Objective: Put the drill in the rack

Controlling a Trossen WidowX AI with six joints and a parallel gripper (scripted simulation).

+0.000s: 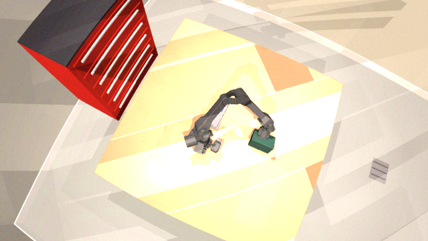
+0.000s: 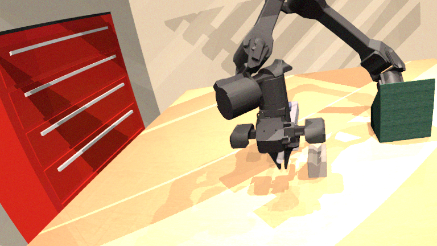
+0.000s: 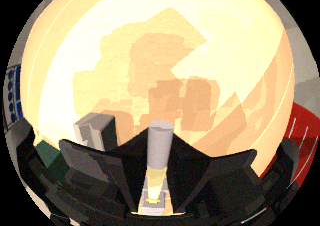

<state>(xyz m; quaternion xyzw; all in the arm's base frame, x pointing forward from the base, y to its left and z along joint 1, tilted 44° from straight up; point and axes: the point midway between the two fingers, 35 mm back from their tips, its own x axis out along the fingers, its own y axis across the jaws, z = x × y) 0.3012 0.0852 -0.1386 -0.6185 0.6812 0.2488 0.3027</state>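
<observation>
My gripper tip is now 40 mm to the left of the drill and 30 mm below it. Round my gripper tip: v-grooved rack 80 mm behind, 30 mm to the right, 10 mm below; blue key 20 mm behind, 230 mm to the right, 20 mm above; pale grey holder block 20 mm behind, 200 mm to the right, 10 mm above.
</observation>
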